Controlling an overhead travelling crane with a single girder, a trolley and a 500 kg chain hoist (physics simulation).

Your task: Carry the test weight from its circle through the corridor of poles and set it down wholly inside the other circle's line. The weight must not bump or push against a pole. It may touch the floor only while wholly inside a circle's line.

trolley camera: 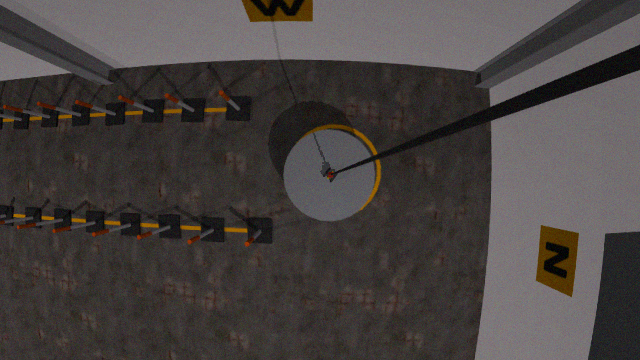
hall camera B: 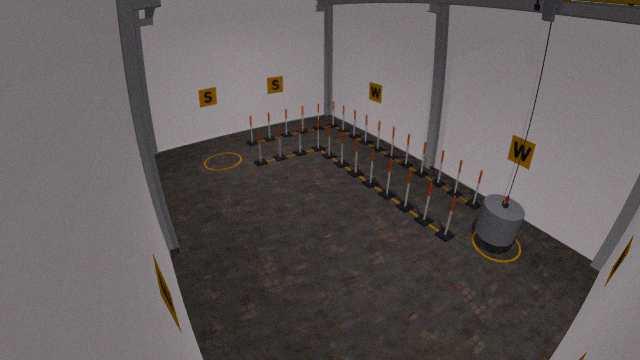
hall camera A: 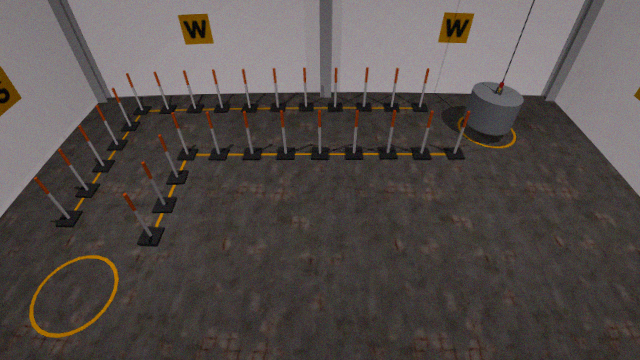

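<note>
The grey cylindrical test weight (hall camera A: 492,112) (hall camera B: 500,225) (trolley camera: 325,200) hangs upright from my hook (hall camera A: 500,87) (hall camera B: 506,201) (trolley camera: 330,174), which is shut on it. A gap and a shadow show beneath it, so it is off the floor. It is over its yellow circle (hall camera A: 500,147) (trolley camera: 379,172), shifted toward the corridor in the trolley view. The other circle (hall camera A: 90,256) (hall camera B: 242,160) lies at the front left in hall camera A. The near row's end pole (hall camera A: 462,130) (hall camera B: 450,215) and the far row's end pole (hall camera A: 424,90) (hall camera B: 478,187) stand apart from the weight.
Two rows of orange-and-white poles on black bases form an L-shaped corridor, joined by yellow floor lines. The W wall (hall camera A: 260,50) runs behind the far row. A wall column (hall camera A: 326,50) (hall camera B: 438,90) stands behind that row. The N sign (trolley camera: 557,260) hangs on another wall.
</note>
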